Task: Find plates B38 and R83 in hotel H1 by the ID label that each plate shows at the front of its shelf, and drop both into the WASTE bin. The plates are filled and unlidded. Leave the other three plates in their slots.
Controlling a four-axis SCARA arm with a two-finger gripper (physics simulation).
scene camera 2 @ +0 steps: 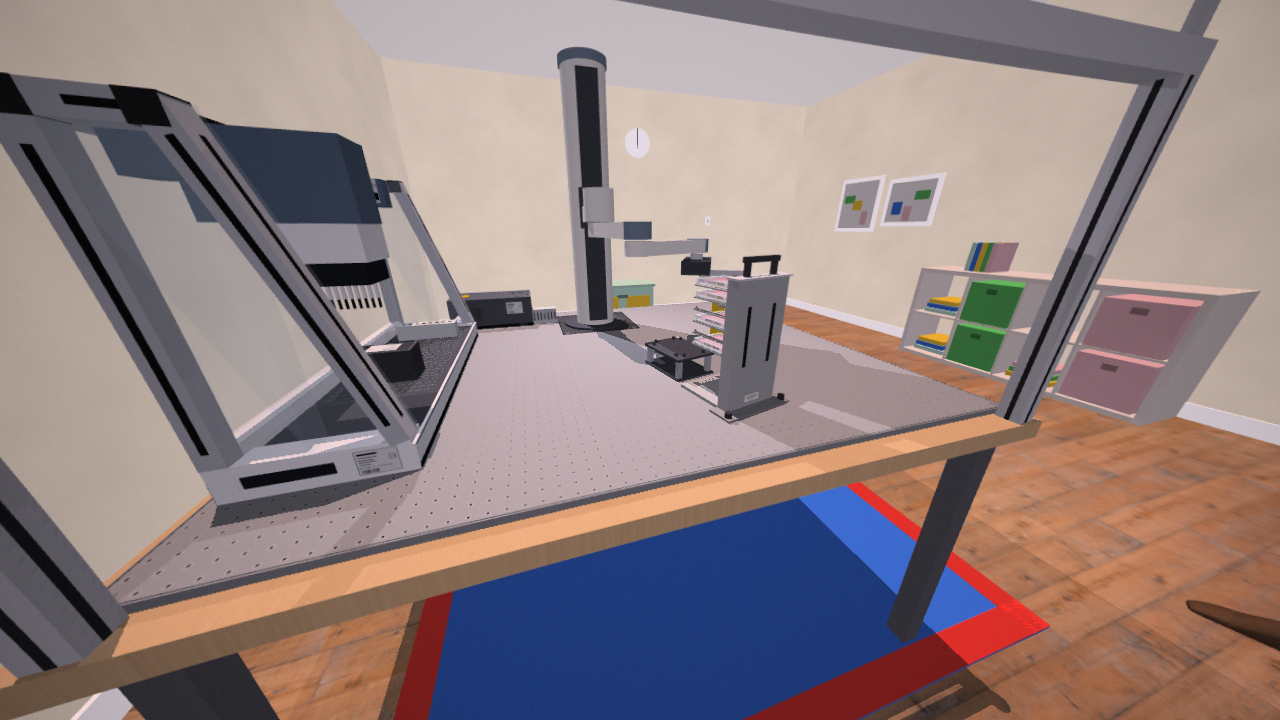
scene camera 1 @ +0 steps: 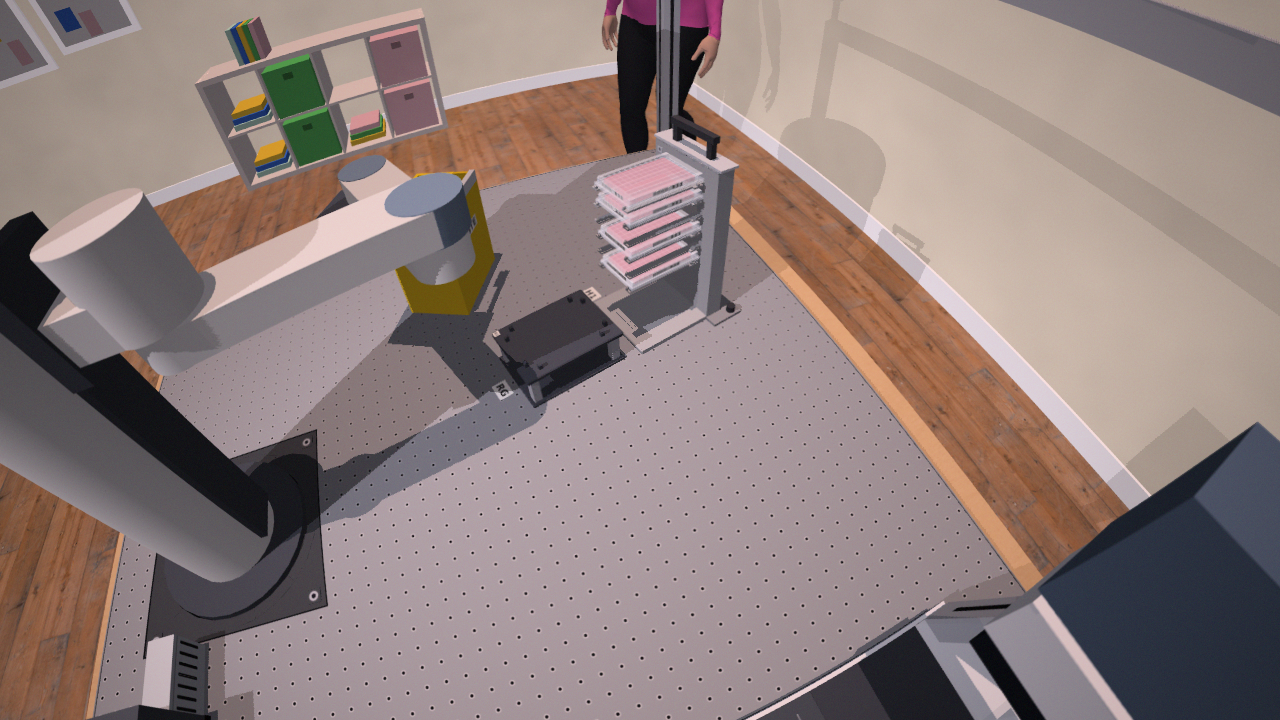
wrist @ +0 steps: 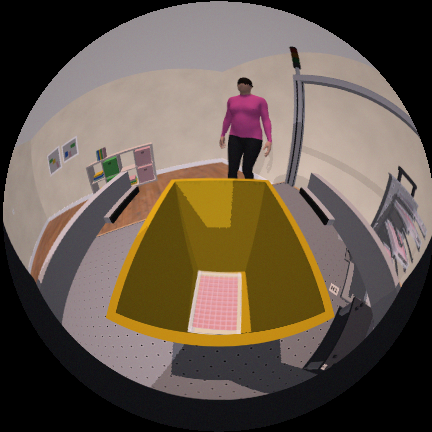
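Seen in the pictures: gripper, fingertip midpoint: (wrist: 218, 175); arm's base, origin of the base link: (scene camera 2: 595, 324) (scene camera 1: 240, 539).
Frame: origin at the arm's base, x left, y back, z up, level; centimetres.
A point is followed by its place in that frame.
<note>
The yellow WASTE bin (scene camera 1: 443, 300) {x 31.4, y -41.2, z 4.7 cm} (wrist: 220, 338) {x 32.6, y -39.8, z 21.3 cm} stands under the arm's end. Plate B38 (wrist: 218, 303) {x 39.2, y -43.4, z 3.1 cm}, pink-filled and unlidded, lies at the bottom of the bin; its label is not readable. My gripper (wrist: 218, 175) {x 41.5, y -44.6, z 23.7 cm} (scene camera 2: 723, 272) {x 41.5, y -44.6, z 23.7 cm} is open and empty above the bin, one finger towards each side; the arm hides it in scene camera 1. Hotel H1 (scene camera 1: 716, 241) {x 11.7, y -82.7, z 17.3 cm} (scene camera 2: 756, 358) {x 19.2, y -83.4, z 12.7 cm} (wrist: 392, 192) {x 23.6, y -79.2, z 25.9 cm} holds several pink-filled plates (scene camera 1: 648, 179) {x 15.7, y -73.5, z 27.8 cm} (scene camera 2: 711, 282) {x 12.6, y -73.7, z 27.4 cm} (wrist: 397, 240) {x 19.8, y -68.0, z 20.6 cm} on its shelves. Their ID labels are too small to read, so I cannot tell which is R83.
A low black stand (scene camera 1: 559, 331) {x 12.9, y -57.7, z 7.3 cm} (scene camera 2: 680, 347) {x 13.4, y -57.4, z 7.3 cm} (wrist: 340, 335) {x 18.3, y -54.6, z 7.2 cm} sits between the bin and the hotel, beside an RG tag (scene camera 1: 502, 389) {x 10.6, y -46.9, z 1.3 cm}. A framed machine (scene camera 2: 295, 205) {x -53.4, y -77.8, z 41.3 cm} stands at the table's other end. A person in pink (wrist: 245, 117) (scene camera 1: 662, 71) stands behind the table.
</note>
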